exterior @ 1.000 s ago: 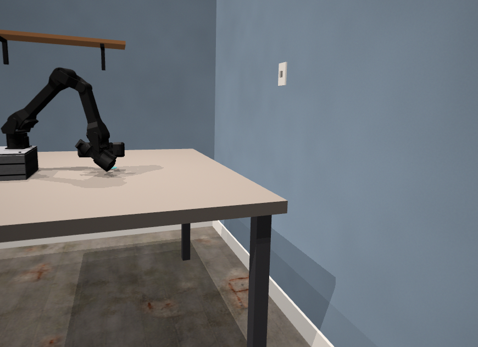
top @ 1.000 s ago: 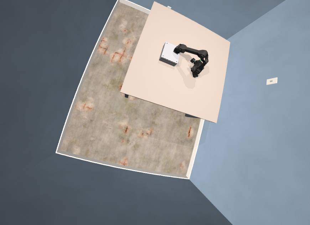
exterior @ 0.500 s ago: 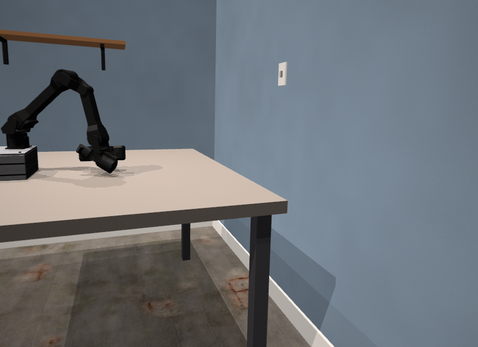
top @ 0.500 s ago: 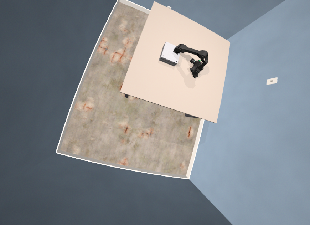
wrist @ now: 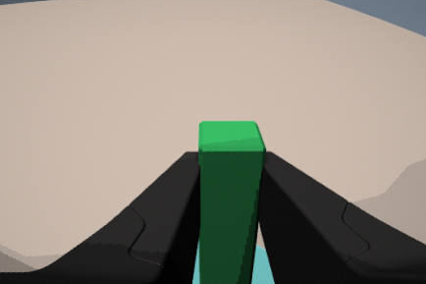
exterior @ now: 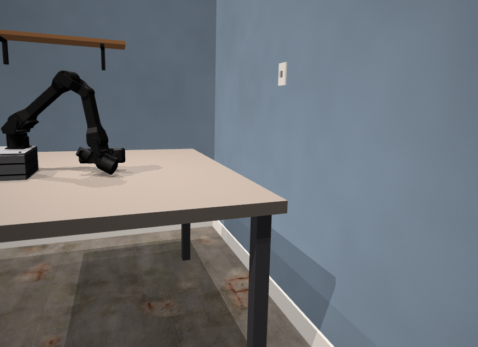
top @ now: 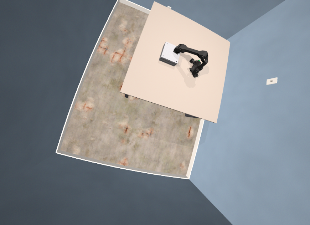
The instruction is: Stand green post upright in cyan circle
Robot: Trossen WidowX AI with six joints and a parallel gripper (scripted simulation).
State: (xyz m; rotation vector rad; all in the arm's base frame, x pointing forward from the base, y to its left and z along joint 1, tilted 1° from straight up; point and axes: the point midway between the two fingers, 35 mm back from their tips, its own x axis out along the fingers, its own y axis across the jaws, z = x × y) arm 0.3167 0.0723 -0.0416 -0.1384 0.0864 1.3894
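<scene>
Now: hand 3 cm to the right of the green post, 2 cm above it and 1 cm short of it. The rest, counted from my hand: cyan circle (6 cm below, 2 cm to the left, 1 cm ahead).
</scene>
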